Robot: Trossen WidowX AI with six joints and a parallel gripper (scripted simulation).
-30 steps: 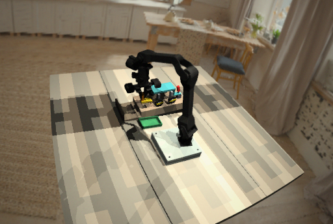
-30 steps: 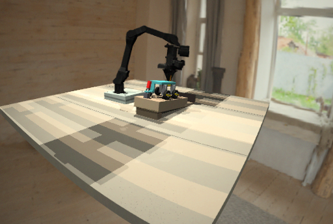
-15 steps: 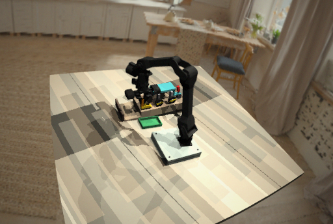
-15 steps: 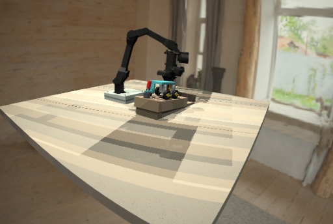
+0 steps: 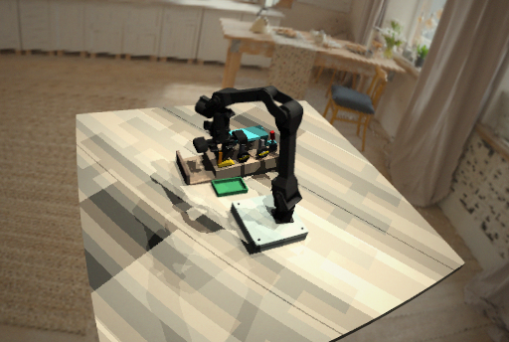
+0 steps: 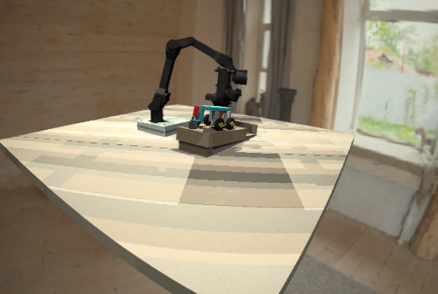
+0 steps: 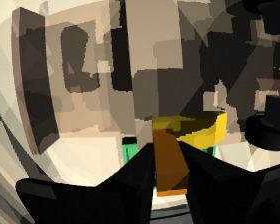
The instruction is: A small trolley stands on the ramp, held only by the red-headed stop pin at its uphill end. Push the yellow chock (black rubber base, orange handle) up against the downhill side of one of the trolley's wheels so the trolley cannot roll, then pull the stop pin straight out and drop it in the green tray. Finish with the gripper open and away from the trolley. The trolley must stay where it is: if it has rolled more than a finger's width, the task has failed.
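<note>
Right now my gripper tip is 22 cm to the left of the red-headed stop pin, 8 cm short of it and 4 cm below it. The rest, counted from my gripper tip: yellow chock 2 cm to the right, 1 cm below, 1 cm ahead; raised lip 13 cm to the left, 6 cm below, 3 cm ahead; green tray 10 cm below, 6 cm behind, 4 cm to the right.
</note>
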